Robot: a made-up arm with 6 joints. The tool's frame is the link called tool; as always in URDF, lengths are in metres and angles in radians. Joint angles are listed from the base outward.
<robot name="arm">
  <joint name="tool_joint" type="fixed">
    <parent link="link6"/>
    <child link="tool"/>
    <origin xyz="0 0 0" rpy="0 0 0"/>
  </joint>
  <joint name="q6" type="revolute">
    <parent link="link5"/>
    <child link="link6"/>
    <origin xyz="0 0 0.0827" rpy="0 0 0"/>
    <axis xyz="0 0 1"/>
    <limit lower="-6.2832" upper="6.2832"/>
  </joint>
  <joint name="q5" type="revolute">
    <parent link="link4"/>
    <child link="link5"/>
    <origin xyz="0 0 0" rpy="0 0 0"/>
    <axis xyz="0 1 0"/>
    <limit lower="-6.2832" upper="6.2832"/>
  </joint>
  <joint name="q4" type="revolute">
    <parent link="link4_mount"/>
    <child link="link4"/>
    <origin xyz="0 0 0.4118" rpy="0 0 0"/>
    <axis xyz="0 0 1"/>
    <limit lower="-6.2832" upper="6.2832"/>
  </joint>
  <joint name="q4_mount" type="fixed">
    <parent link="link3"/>
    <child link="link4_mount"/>
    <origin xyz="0 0 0.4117" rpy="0 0 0"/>
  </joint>
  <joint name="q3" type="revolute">
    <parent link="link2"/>
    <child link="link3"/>
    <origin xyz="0 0 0.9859" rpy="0 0 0"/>
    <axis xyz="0 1 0"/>
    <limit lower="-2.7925" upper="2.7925"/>
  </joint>
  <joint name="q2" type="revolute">
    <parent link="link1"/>
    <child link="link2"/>
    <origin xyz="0 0.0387 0" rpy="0 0 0"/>
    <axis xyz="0 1 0"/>
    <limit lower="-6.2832" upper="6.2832"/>
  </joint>
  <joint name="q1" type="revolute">
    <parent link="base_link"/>
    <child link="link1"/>
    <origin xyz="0 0 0.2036" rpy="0 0 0"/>
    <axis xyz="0 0 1"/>
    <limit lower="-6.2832" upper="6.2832"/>
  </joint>
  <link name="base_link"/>
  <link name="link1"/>
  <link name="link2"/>
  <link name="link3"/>
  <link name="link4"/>
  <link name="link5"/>
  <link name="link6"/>
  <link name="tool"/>
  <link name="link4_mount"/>
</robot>
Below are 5 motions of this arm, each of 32 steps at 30 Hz.
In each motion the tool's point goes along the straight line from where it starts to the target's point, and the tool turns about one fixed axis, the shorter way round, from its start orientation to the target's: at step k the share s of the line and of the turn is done. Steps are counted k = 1, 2, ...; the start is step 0. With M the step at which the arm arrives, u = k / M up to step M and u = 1 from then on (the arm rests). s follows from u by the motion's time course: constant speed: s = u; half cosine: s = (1 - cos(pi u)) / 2; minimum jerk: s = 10 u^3 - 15 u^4 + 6 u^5.
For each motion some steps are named. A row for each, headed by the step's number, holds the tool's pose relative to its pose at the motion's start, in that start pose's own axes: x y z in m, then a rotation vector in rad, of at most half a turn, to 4 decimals.
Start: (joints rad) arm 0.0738 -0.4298 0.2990 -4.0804 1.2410 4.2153
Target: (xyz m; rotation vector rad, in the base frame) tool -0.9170 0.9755 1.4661 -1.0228 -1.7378 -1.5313
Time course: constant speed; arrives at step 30
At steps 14, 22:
14: -0.0426 0.3574 0.3564 -0.4400 -0.1115 -0.6783
22: -0.0670 0.5617 0.5601 -0.6915 -0.1752 -1.0659

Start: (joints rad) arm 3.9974 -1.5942 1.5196 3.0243 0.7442 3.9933
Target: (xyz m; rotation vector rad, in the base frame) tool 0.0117 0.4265 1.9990 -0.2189 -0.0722 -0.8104
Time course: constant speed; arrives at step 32
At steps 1, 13, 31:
1: 0.0205 -0.0336 0.0017 0.0210 0.0031 0.0204
13: 0.2664 -0.4368 0.0219 0.2724 0.0406 0.2649
31: 0.6352 -1.0417 0.0521 0.6495 0.0969 0.6318

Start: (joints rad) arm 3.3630 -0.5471 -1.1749 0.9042 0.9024 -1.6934
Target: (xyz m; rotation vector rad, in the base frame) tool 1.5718 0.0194 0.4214 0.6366 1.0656 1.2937
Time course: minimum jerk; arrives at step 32
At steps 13, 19, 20, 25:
13: -0.1660 -0.1064 0.0151 0.0529 0.2125 -0.2796
19: -0.3396 -0.2177 0.0308 0.1083 0.4347 -0.5721
20: -0.3665 -0.2349 0.0333 0.1169 0.4691 -0.6173
25: -0.4685 -0.3004 0.0425 0.1494 0.5997 -0.7892

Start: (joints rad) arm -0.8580 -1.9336 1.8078 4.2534 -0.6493 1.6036
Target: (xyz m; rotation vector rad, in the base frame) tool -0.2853 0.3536 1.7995 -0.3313 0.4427 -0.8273
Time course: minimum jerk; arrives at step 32
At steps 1, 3, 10, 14, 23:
1: 0.0002 -0.0001 0.0003 0.0000 0.0000 0.0001
3: 0.0045 -0.0030 0.0066 0.0006 0.0007 0.0036
10: 0.1137 -0.0759 0.1673 0.0150 0.0171 0.0907
14: 0.2426 -0.1619 0.3569 0.0320 0.0365 0.1935
23: 0.5437 -0.3628 0.7999 0.0718 0.0818 0.4337

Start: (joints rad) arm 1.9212 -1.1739 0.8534 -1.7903 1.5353 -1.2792
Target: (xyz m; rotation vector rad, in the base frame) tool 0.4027 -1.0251 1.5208 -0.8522 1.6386 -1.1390
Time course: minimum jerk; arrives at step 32
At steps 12, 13, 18, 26, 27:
12: -0.0426 -0.0228 -0.0108 0.0286 0.1189 -0.0700
13: -0.0508 -0.0272 -0.0129 0.0341 0.1418 -0.0835
18: -0.0953 -0.0511 -0.0243 0.0639 0.2660 -0.1566
26: -0.1472 -0.0789 -0.0375 0.0987 0.4109 -0.2418
27: -0.1501 -0.0804 -0.0382 0.1007 0.4191 -0.2466

